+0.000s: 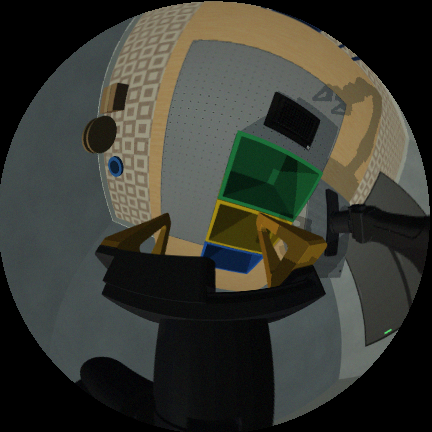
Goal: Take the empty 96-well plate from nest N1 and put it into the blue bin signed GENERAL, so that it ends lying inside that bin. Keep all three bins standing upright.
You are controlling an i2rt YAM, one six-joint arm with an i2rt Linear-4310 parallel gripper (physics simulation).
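Frame: origin at the arm's base, x left, y back, z up, level; centimetres.
Seen in the pictures: gripper, fingertip midpoint: (213, 217); arm's base, link origin: (331, 222).
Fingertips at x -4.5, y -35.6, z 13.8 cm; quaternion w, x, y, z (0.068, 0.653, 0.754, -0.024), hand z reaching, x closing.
Offsets run from my fingertips to a thing's top centre. Level surfaces: height alone.
A black 96-well plate {dx -18.1, dy +17.4, dz -26.1 cm} (292, 119) sits in a dark nest on the grey perforated board, beyond the bins; the nest's label cannot be read. The blue bin {dx +24.6, dy +7.0, dz -10.7 cm} (231, 257) stands upright at the near end of the bin row, partly hidden by the gripper. The yellow bin {dx +11.5, dy +8.2, dz -10.7 cm} (232, 226) stands upright beside it, and the green bin {dx -1.6, dy +9.5, dz -10.7 cm} (270, 175) stands upright on the side nearer the plate. No sign text can be read. My gripper (213, 217) is open with nothing between its two orange fingers, high above the bins and apart from the plate.
The grey perforated board {dz -28.7 cm} (200, 100) lies on a wooden table (220, 25). A black arm-like device (370, 220) stands at the right. A blue ring-shaped object (115, 166), a dark round object (102, 134) and a brown block (115, 97) are at the left, by the patterned rug.
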